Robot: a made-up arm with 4 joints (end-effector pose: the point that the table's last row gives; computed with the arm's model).
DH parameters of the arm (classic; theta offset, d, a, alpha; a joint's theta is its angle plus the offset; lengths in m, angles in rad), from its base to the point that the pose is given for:
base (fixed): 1.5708 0.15 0 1.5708
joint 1: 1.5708 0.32 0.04 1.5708
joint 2: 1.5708 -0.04 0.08 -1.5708
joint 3: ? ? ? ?
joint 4: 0 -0.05 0.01 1.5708
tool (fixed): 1.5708 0 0 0
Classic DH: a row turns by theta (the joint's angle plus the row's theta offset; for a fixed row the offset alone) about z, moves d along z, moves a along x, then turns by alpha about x.
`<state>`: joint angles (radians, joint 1 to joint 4).
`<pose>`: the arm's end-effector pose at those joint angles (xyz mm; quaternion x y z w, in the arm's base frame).
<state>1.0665 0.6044 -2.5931 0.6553</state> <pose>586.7 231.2 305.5 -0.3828 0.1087 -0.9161 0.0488</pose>
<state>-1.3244 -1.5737 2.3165 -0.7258</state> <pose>293.8 -52.6 -117.0 0.0947 -0.4620 -0.5344 0.7014</pose>
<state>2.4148 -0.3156 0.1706 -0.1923</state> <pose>282.7 262.1 -151.1 0.8878 0.0398 -0.1732 0.4244</pose>
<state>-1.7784 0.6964 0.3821 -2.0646</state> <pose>262.6 195.2 467.6 0.8445 -0.3570 0.1289 0.3779</pose>
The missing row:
joint 3: 1.5708 -0.02 0.36 1.5708
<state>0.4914 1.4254 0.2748 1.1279</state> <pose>321.1 -383.3 67.2 0.4809 0.5828 -0.3011 0.5818</pose>
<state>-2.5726 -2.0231 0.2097 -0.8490</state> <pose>315.0 320.2 369.8 -0.5348 -0.5910 0.6037 0.0142</pose>
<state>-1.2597 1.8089 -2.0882 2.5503</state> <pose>237.2 -317.1 -47.0 -0.7298 -0.3752 0.5486 0.1605</pose>
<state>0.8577 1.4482 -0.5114 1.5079</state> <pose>356.0 -119.3 -247.9 0.7343 0.6679 -0.0252 0.1191</pose>
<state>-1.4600 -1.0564 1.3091 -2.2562</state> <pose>160.8 -193.4 212.2 -0.7441 -0.1647 -0.6397 0.1001</pose>
